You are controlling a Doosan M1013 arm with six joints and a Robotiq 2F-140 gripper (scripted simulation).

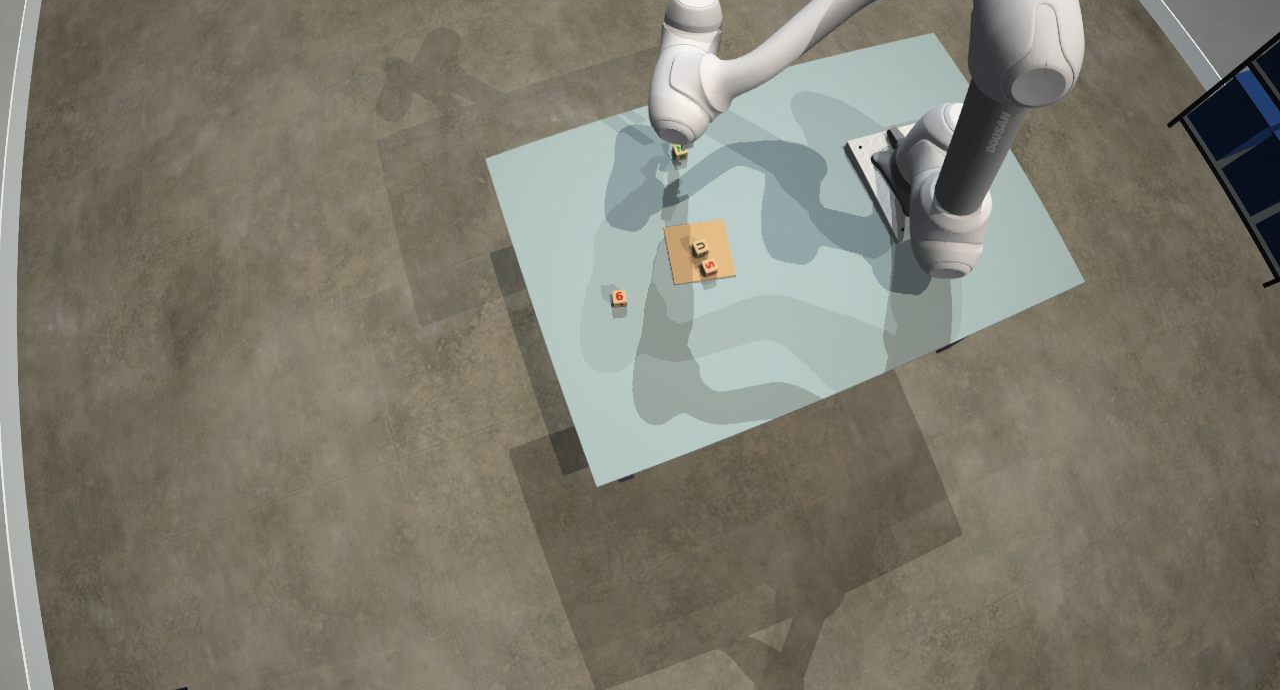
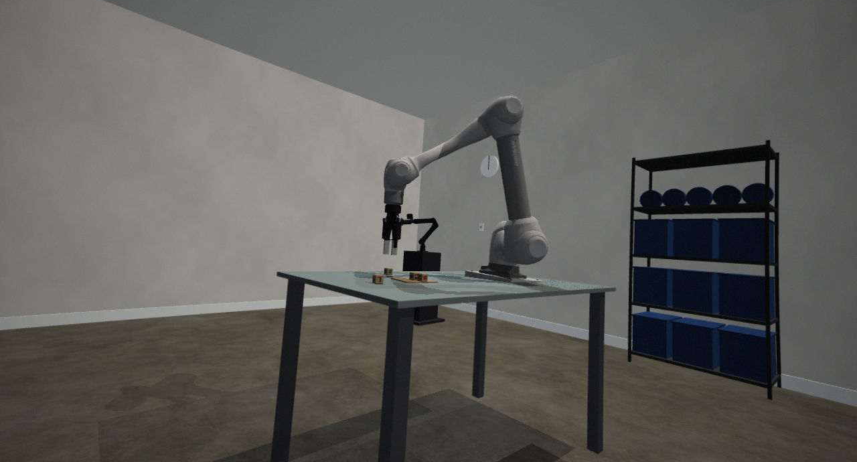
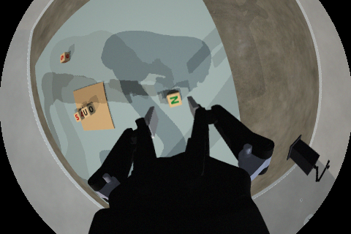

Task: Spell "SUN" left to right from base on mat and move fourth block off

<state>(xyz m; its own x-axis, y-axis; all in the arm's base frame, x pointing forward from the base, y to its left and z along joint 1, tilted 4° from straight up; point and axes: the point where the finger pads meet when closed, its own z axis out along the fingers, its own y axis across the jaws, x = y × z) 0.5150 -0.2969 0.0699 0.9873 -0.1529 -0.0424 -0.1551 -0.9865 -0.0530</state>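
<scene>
The N block is 110 mm below my hand. From my hand the other things lie so: S block (290 mm to the left, 100 mm below, 80 mm ahead); mat (240 mm to the left, 120 mm below, 80 mm ahead); 6 block (290 mm ahead, 270 mm to the left, 110 mm below).
</scene>
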